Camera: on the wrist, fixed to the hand. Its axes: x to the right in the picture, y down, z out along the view.
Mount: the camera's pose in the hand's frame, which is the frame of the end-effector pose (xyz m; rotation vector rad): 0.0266 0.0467 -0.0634 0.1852 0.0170 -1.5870
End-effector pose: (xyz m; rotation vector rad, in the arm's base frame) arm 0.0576 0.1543 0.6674 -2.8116 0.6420 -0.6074
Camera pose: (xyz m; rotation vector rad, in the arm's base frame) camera 0.0347 0.0948 0.7208 2.5332 1.6980 0.7452
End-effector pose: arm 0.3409 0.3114 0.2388 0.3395 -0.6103 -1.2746
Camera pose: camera 0.4198 0.2928 0.2206 1.1063 -0.3758 -2.7084
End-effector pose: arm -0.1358 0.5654 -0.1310 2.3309 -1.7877 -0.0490
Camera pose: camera -0.1637 0.5373 -0.0579 -3.1063 -0.4360 0.0867
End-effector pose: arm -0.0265 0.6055 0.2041 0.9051 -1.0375 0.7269
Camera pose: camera -0.0316 0.6852 0.2273 1.5025 -0.0071 -0.5261
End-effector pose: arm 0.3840 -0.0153 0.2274 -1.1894 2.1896 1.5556
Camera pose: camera 0.3510 -0.0774 0.2716 -1.9676 0.6729 0.5633
